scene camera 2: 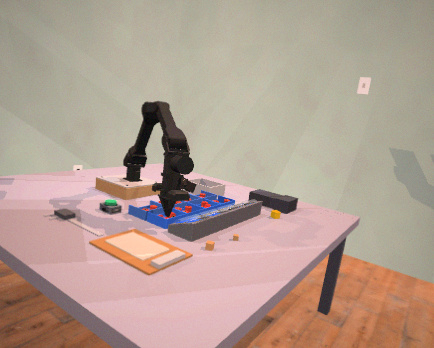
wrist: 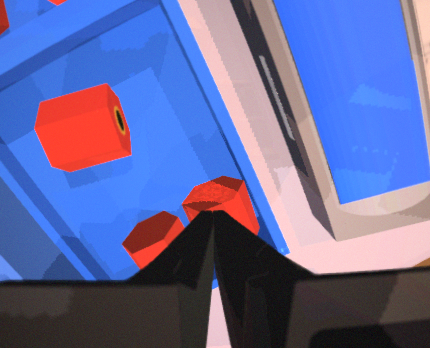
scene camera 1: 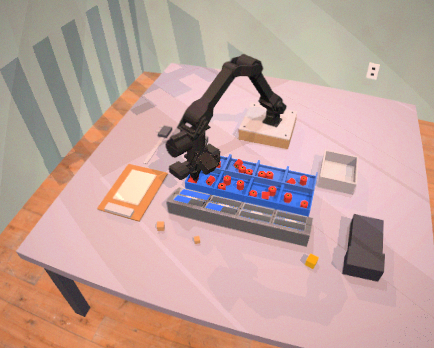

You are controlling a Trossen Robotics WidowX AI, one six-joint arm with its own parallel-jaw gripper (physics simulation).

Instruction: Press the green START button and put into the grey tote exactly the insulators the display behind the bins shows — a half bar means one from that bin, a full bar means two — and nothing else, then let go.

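My gripper is shut and empty, its tips low in the end bin of the blue bin tray, at the display side. Three red insulators lie there: one on its side, one at the tips, one left of them. The tips partly hide the last two; contact is unclear. The grey display shows a full blue bar, then a half bar; the other two windows look unlit. No insulator shows in the grey tote. The green START button is hidden in scene camera 1.
An orange clipboard lies beyond the display's full-bar end. Small orange cubes and a yellow cube lie in front of the display. A black block stands at the right.
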